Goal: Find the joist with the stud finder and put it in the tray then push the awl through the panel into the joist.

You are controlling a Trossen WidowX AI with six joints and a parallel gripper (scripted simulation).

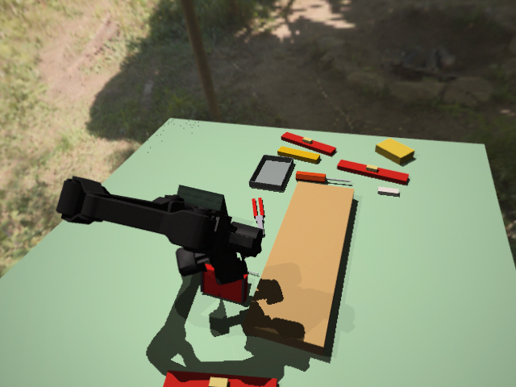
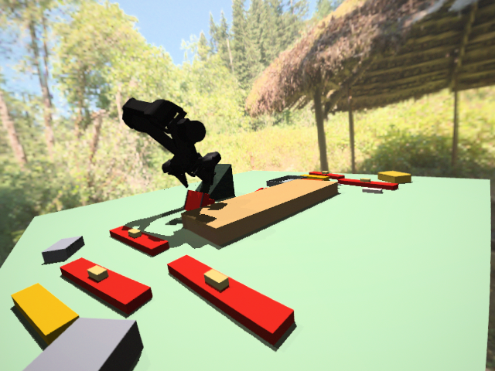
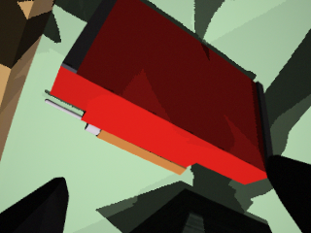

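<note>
Right now my gripper tip is 6 cm above the red stud finder, 1 cm to the right of it and 1 cm short of it. From my gripper tip the other things lie so: tray (47 cm to the left, 10 cm behind, 7 cm below); then awl (8 cm below, 5 cm to the left, 1 cm ahead); then grey block (37 cm to the right, 7 cm below, 6 cm ahead).
</note>
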